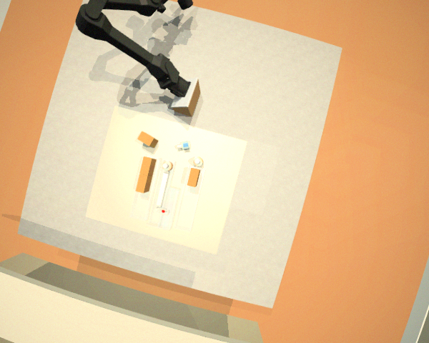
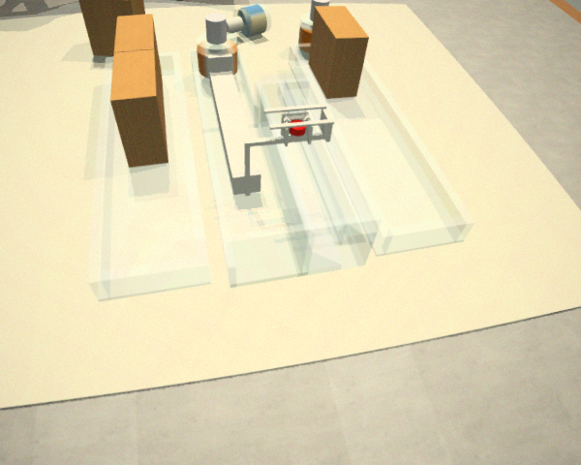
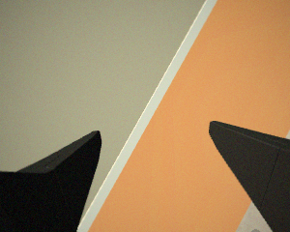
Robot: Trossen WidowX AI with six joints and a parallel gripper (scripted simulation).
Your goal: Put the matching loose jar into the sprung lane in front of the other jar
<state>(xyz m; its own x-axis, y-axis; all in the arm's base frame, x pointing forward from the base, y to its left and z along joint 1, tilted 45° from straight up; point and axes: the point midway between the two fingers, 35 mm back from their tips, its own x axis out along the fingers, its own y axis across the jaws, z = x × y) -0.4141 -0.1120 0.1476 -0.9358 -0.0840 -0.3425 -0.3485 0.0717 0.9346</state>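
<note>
Now: gripper tip 87 cm short of the pusher, 28 cm to the right of it and 10 cm above it.
</note>
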